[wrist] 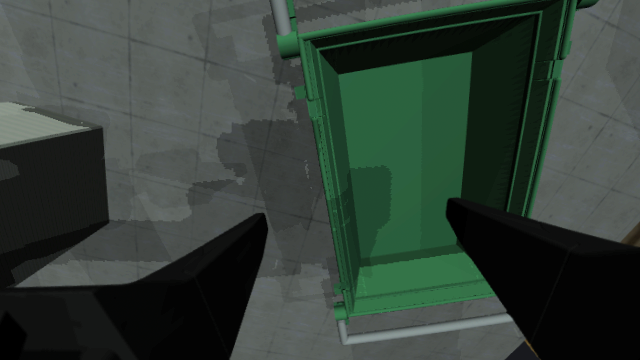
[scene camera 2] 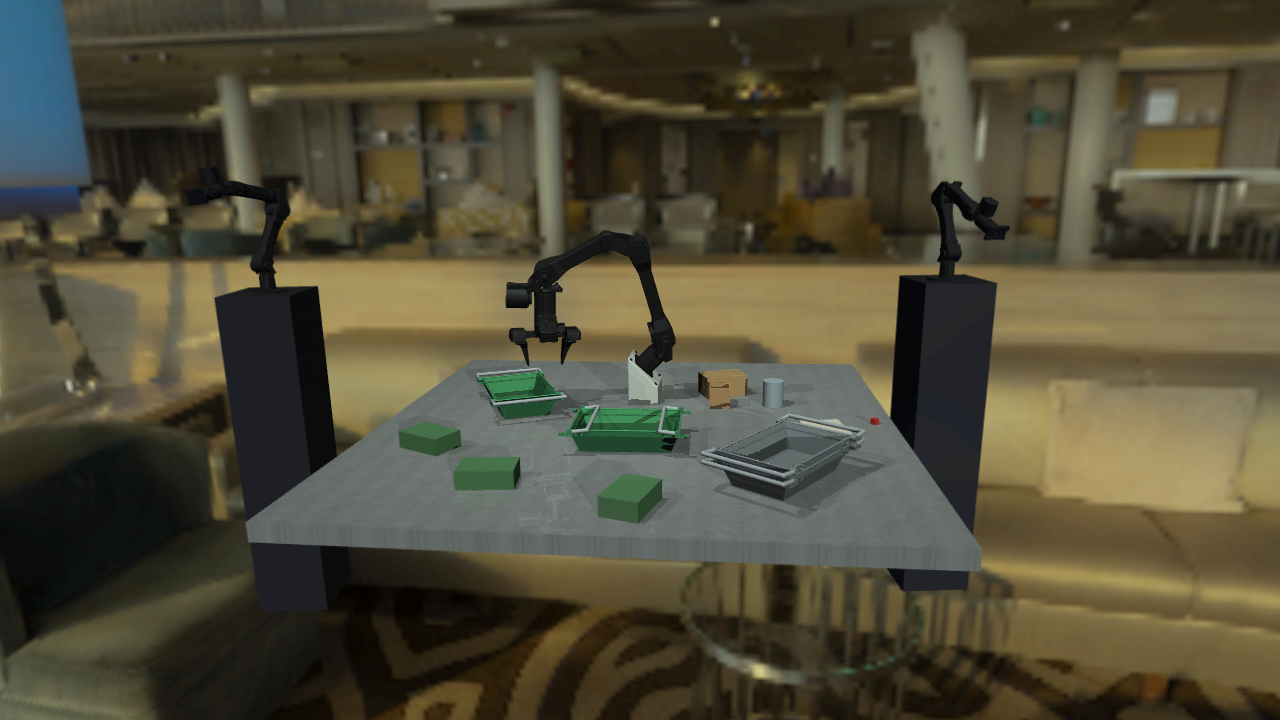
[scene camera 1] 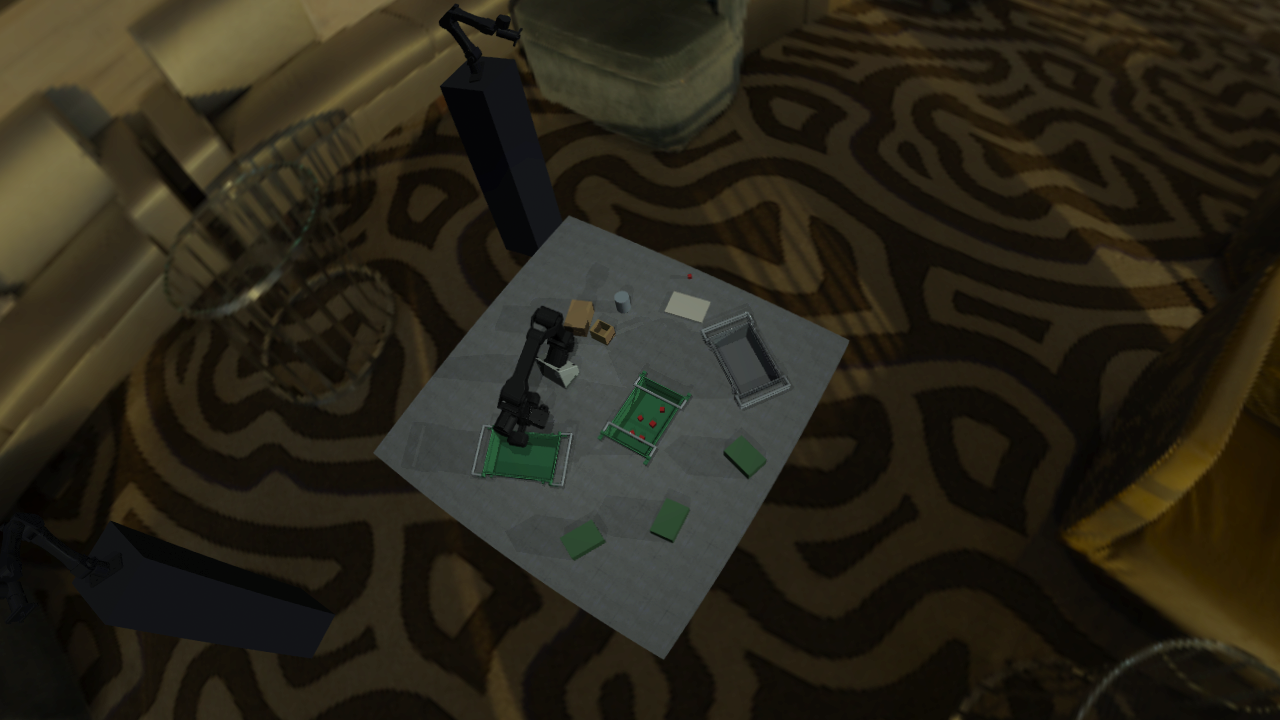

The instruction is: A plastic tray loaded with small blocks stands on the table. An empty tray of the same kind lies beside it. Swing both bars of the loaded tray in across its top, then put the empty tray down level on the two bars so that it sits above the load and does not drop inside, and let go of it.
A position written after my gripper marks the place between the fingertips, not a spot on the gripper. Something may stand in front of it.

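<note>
Green tray (scene camera 1: 537, 461), (scene camera 2: 520, 395), (wrist: 408, 111). Pale sheet (scene camera 1: 681, 305), out of frame in the wrist view. My gripper (scene camera 2: 545, 365), (scene camera 1: 529, 429), (wrist: 354, 214): open, holding nothing.
</note>
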